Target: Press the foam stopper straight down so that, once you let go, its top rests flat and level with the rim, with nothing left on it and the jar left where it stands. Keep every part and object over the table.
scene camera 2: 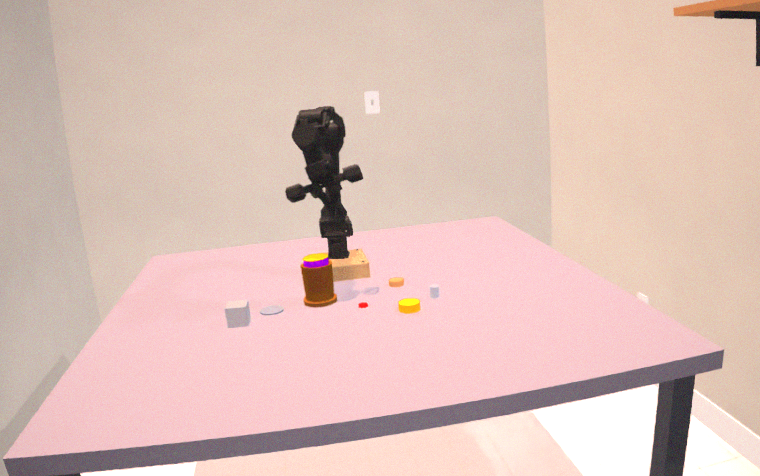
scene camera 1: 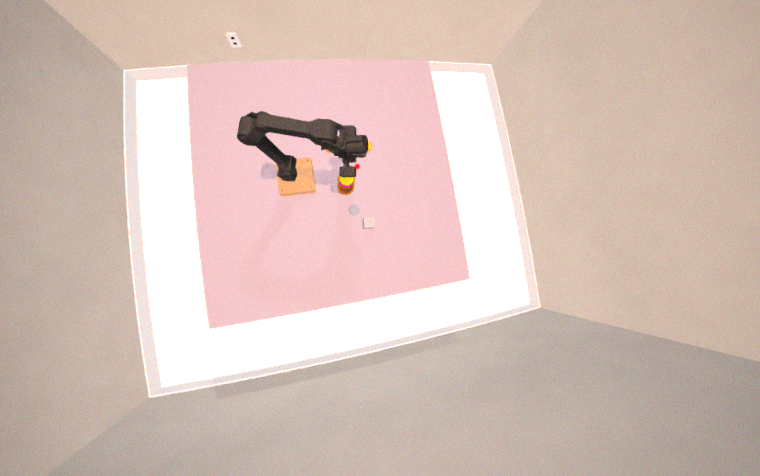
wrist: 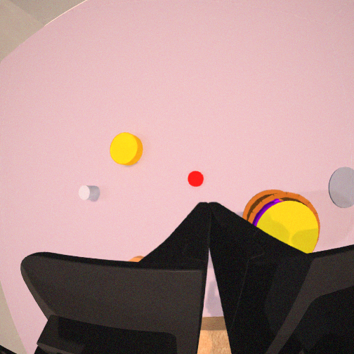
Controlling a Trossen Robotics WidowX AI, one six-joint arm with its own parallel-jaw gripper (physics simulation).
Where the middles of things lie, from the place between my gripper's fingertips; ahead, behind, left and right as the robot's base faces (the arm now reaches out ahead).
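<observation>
My gripper is 12 cm above the foam stopper [wrist: 292, 222], and it is also 3 cm past it and 6 cm to the left of it. There is the yellow disc [wrist: 125, 148] as well, which is 21 cm below my hand, 7 cm ahead of it and 16 cm to the left of it.
</observation>
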